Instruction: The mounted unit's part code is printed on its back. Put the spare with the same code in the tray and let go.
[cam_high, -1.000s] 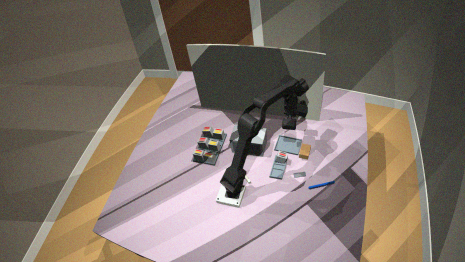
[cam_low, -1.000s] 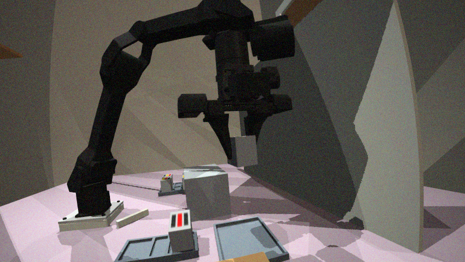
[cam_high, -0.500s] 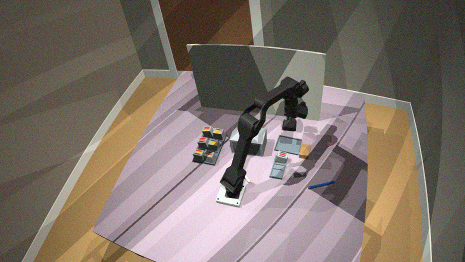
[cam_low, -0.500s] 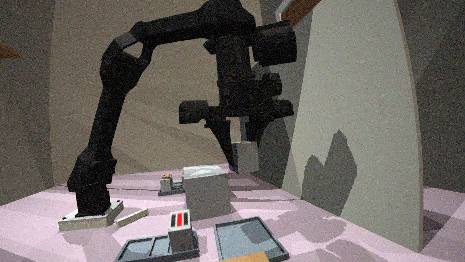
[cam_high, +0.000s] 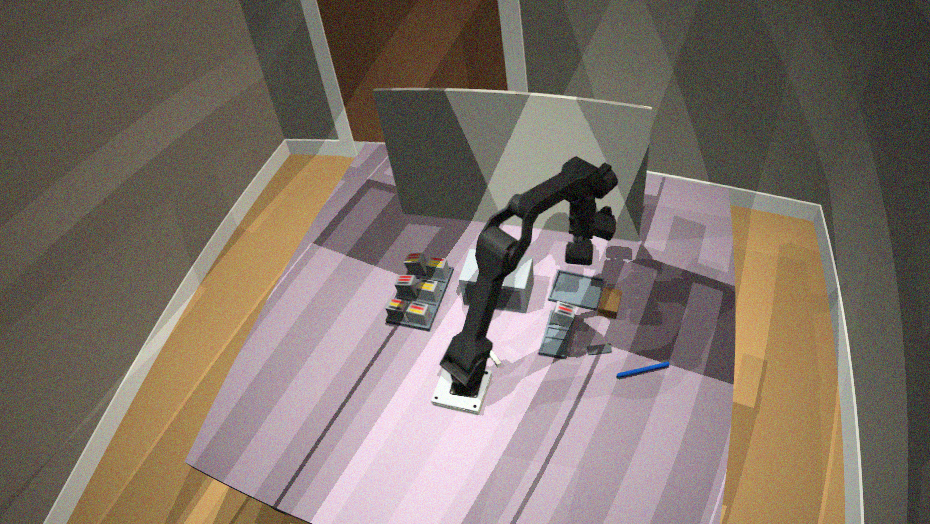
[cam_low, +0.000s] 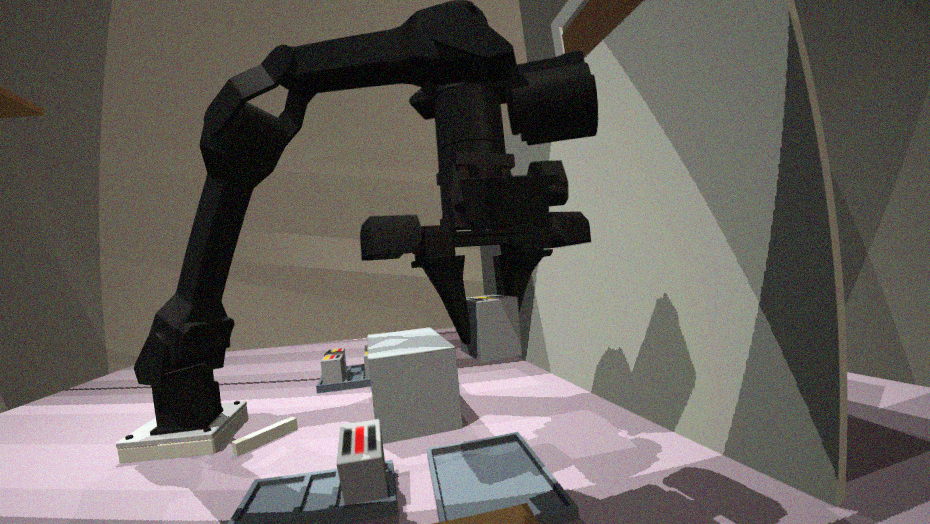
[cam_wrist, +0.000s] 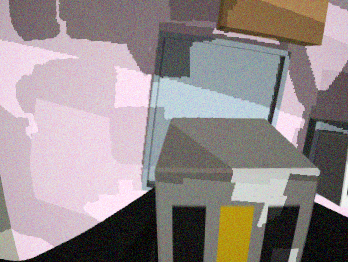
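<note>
Right now the blue-grey tray is 1 cm behind my gripper tip and 12 cm below it. Round my gripper tip: slotted holder 15 cm behind, 4 cm to the left, 12 cm below; then tan block 5 cm behind, 9 cm to the right, 11 cm below; then tall grey panel 21 cm ahead, 19 cm to the left, 10 cm above.
</note>
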